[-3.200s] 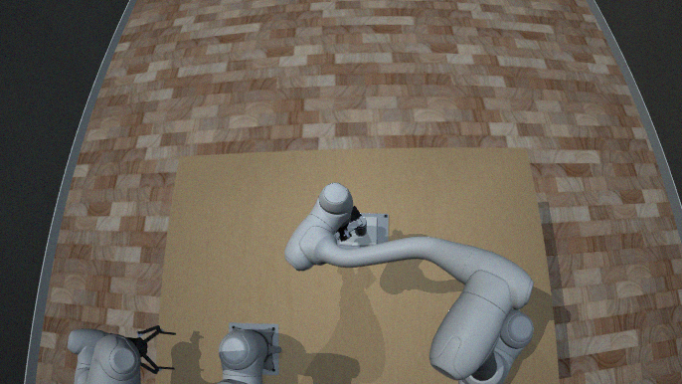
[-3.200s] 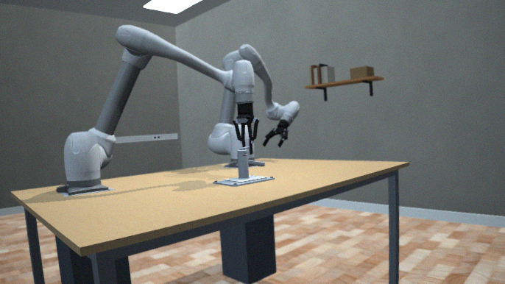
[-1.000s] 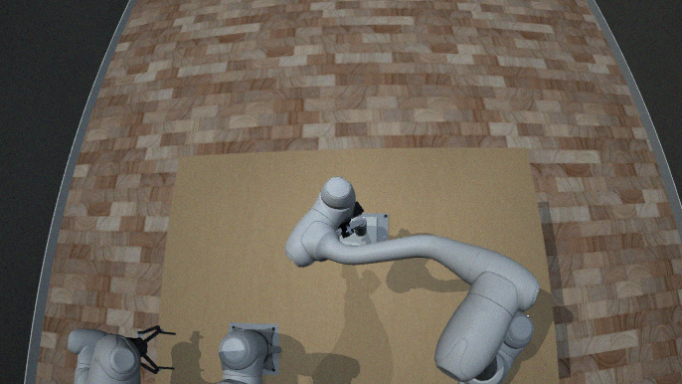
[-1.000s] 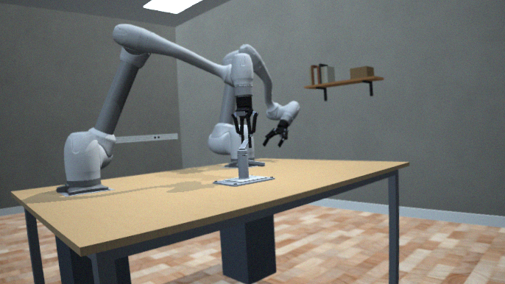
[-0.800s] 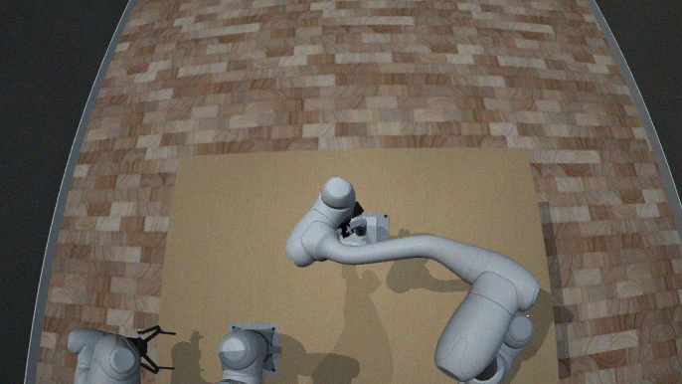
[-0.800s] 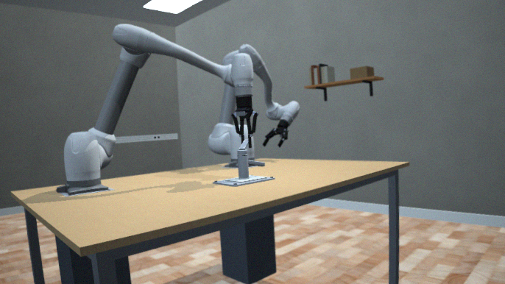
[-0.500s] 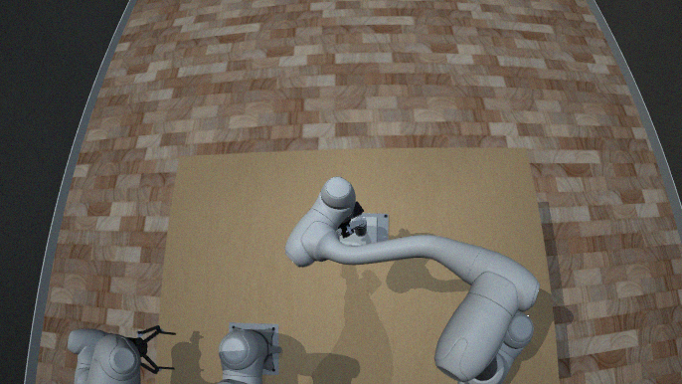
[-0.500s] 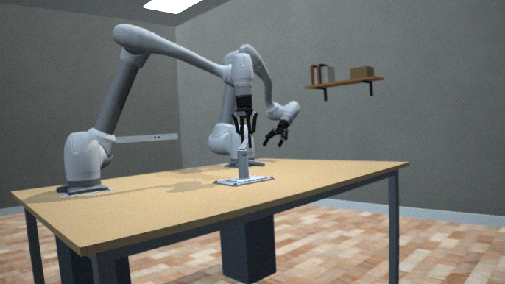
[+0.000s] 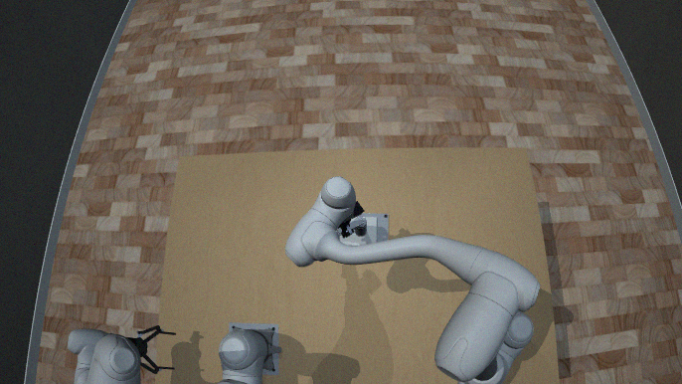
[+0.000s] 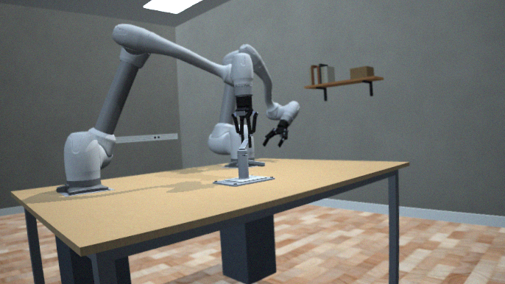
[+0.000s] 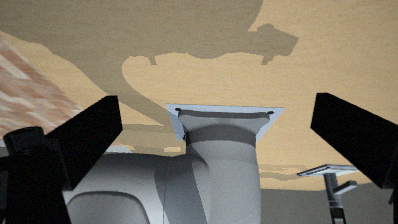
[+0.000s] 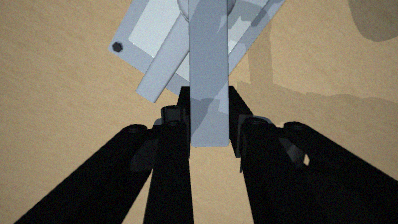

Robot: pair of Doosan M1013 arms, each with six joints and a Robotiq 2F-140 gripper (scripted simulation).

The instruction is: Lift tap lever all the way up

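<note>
Now: the flat lever 20 mm ahead of my right hand, 30 mm to the right of it and 10 mm below it. Also, from my right hand: grey tap (30 mm ahead, 40 mm to the right, 70 mm below); then base plate (40 mm ahead, 70 mm to the right, 180 mm below).
</note>
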